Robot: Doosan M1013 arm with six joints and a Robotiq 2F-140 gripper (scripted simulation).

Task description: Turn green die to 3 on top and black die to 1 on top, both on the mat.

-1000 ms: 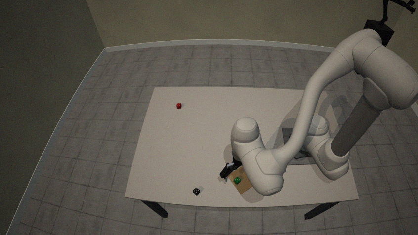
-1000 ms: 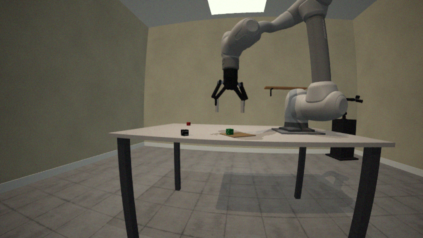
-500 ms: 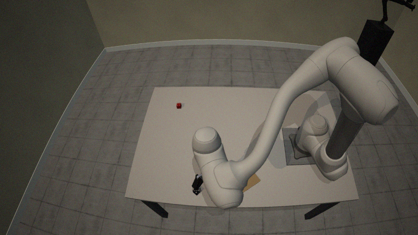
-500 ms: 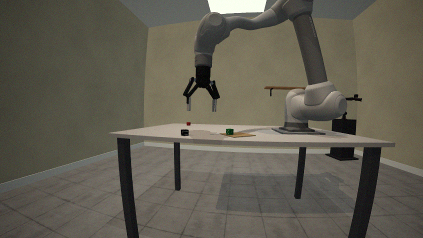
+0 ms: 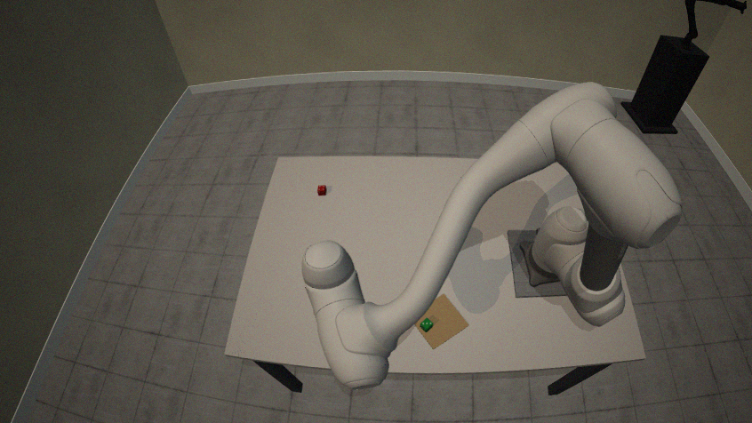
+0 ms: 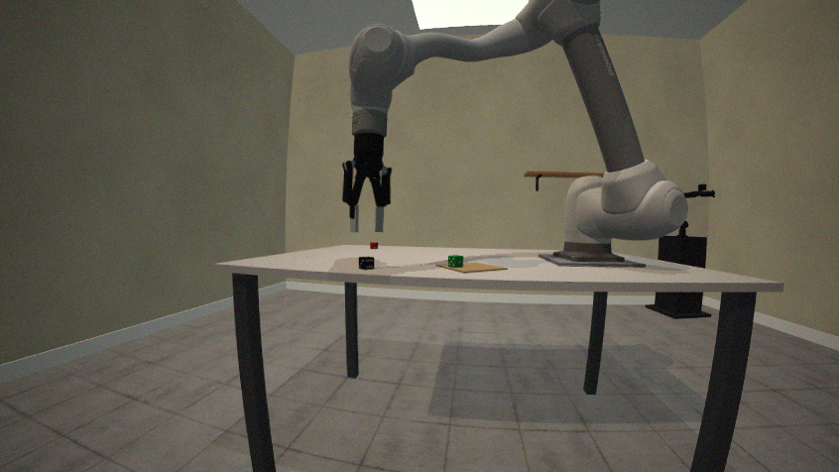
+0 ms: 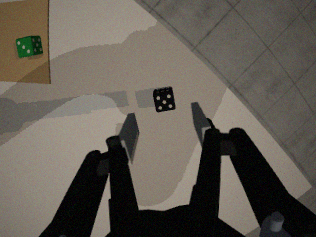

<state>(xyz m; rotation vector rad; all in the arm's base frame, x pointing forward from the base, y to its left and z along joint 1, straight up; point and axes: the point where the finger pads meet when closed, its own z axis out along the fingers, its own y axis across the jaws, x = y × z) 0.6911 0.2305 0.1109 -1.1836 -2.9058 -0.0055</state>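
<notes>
The black die is 11 cm below my hand. From my hand the other things lie so: red die 12 cm ahead, 63 cm to the right, 11 cm below; green die 23 cm behind, 5 cm to the right, 10 cm below; tan mat 27 cm behind, 6 cm to the right, 12 cm below.
</notes>
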